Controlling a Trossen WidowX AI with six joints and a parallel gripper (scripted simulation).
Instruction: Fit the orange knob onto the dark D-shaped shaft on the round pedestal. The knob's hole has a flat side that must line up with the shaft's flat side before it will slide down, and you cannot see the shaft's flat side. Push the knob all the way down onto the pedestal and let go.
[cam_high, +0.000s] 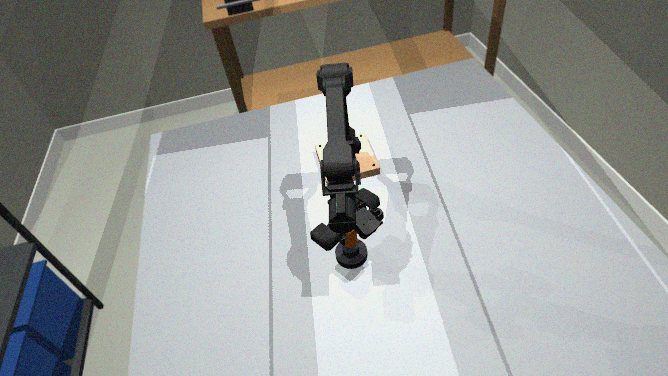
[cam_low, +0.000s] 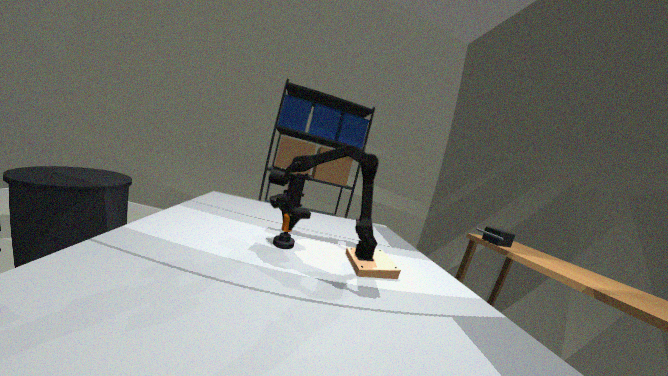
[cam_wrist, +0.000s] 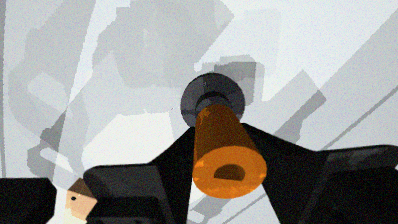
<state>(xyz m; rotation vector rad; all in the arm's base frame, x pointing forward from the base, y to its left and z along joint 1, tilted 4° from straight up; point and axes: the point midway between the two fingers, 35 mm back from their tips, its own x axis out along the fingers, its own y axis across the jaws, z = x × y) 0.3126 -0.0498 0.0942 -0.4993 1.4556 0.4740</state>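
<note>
The orange knob lies 20 mm above my gripper tip. The rest, counted from my gripper tip: dark round pedestal 40 mm below.
</note>
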